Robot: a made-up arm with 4 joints.
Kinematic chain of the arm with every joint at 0, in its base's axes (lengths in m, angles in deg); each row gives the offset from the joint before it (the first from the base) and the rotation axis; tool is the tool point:
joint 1: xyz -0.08 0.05 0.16 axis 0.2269 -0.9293 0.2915
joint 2: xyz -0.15 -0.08 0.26 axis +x
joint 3: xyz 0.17 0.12 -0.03 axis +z
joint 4: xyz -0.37 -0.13 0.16 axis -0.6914 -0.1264 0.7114
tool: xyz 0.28 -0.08 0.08
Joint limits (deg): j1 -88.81..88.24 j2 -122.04..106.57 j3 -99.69..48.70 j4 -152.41..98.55
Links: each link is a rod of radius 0.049 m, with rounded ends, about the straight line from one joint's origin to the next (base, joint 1, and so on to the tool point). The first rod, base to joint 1, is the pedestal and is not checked.
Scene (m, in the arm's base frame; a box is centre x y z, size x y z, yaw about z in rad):
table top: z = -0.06
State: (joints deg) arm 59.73 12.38 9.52 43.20
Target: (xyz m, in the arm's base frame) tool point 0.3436 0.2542 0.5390
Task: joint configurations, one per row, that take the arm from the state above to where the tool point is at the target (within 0.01 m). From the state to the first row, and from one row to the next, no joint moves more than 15 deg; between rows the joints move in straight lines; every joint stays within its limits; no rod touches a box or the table.
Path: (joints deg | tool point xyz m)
1: 46.08 14.96 2.51 48.56 | -0.4761 -0.1020 0.4538
2: 32.43 17.53 -4.49 53.91 | -0.4252 -0.0345 0.5461
3: 18.78 20.11 -11.50 59.27 | -0.3430 0.0354 0.6259
4: 5.13 22.68 -18.50 64.63 | -0.2314 0.1032 0.6832
5: -8.53 25.26 -25.51 69.99 | -0.0959 0.1638 0.7086
6: -22.18 27.83 -32.51 75.34 | 0.0538 0.2120 0.6948
7: -35.83 30.41 -39.52 80.70 | 0.2051 0.2433 0.6381
8: -49.48 32.98 -46.53 86.06 | 0.3436 0.2542 0.5390

